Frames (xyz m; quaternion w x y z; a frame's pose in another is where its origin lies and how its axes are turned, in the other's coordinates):
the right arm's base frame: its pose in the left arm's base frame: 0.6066 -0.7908 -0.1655 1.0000 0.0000 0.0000 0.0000
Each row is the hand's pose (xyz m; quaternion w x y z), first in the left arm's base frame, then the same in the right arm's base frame.
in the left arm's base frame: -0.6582 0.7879 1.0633 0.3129 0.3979 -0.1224 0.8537
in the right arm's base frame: -1.2648 1.5787 1.2288 0.3129 0.3979 -0.1224 0.8537
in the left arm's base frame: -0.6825 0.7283 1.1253 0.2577 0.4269 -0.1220 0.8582
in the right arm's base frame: -1.2891 1.5191 1.2908 0.2577 0.4269 -0.1220 0.8582
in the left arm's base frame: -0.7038 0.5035 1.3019 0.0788 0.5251 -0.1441 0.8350
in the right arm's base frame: -1.3104 1.2943 1.4674 0.0788 0.5251 -0.1441 0.8350
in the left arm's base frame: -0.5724 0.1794 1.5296 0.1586 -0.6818 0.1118 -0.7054
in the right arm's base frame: -1.1790 0.9702 1.6951 0.1586 -0.6818 0.1118 -0.7054
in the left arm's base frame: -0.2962 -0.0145 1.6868 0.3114 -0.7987 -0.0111 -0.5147
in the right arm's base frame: -0.9028 0.7763 1.8523 0.3114 -0.7987 -0.0111 -0.5147
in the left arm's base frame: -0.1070 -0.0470 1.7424 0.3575 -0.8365 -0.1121 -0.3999
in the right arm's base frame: -0.7136 0.7438 1.9079 0.3575 -0.8365 -0.1121 -0.3999
